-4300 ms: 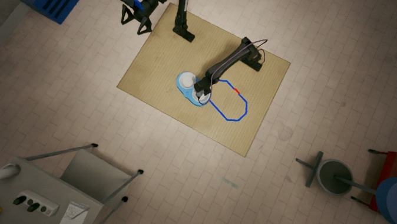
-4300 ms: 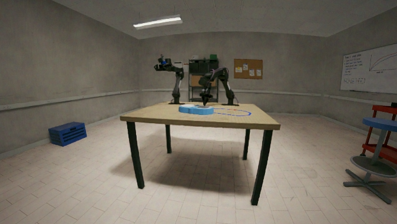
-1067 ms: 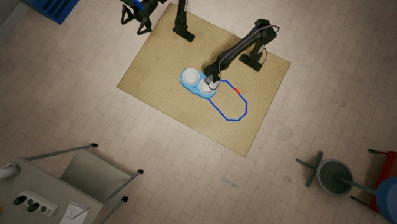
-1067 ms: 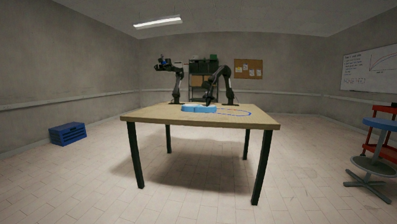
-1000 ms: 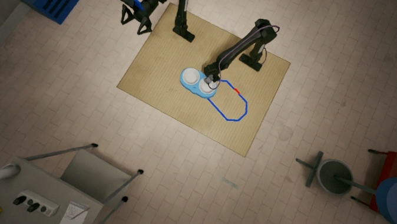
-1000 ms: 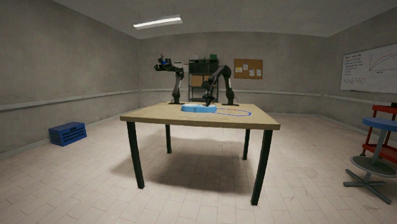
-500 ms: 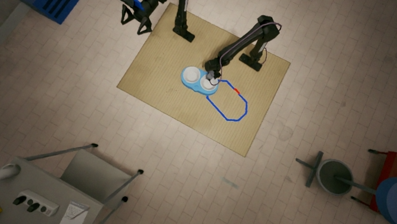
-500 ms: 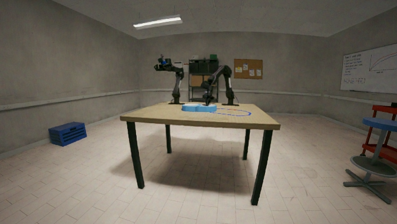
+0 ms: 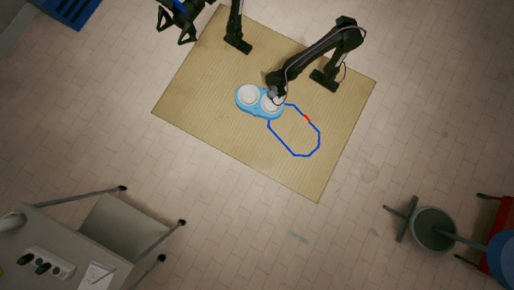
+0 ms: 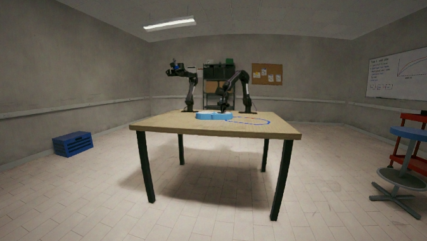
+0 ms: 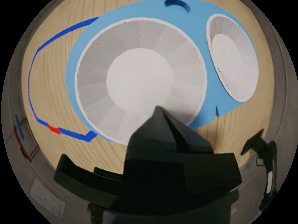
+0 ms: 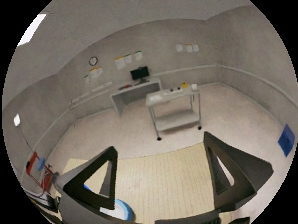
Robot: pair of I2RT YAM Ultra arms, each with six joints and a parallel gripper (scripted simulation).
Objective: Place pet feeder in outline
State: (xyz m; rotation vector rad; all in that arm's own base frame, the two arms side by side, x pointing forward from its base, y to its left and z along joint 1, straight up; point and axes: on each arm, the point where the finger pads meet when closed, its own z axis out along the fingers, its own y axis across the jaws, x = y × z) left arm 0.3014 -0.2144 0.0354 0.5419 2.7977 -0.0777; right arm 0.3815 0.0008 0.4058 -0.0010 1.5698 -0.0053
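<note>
Right now the light blue pet feeder is 70 mm ahead of my left hand, 60 mm to the right of it and 10 mm below it.
</note>
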